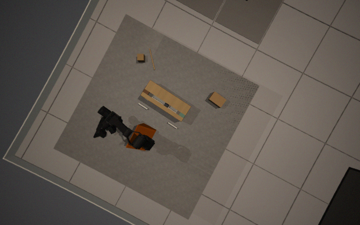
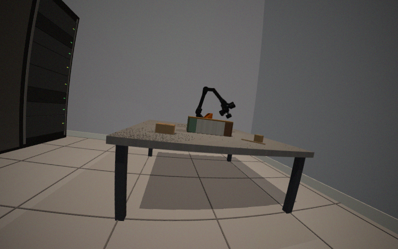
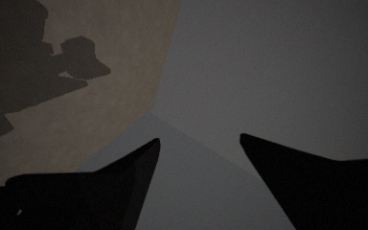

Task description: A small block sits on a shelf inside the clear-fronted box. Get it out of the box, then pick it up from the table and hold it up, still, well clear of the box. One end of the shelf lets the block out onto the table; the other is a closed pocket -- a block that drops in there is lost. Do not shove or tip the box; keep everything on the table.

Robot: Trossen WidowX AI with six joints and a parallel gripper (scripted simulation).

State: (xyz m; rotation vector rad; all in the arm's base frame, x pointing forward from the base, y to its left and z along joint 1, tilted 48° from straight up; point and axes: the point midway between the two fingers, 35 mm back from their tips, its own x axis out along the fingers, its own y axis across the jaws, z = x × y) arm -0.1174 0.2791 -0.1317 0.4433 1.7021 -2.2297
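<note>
Right now my gripper tip is 460 mm short of the small dark block, 280 mm to the left of it and 140 mm above it. Round my gripper tip: thin wooden stick: 710 mm ahead, 220 mm below, 50 mm to the left; then clear-fronted box: 450 mm ahead, 260 mm to the right, 160 mm below; then small tan cube: 660 mm ahead, 200 mm below, 130 mm to the left.
</note>
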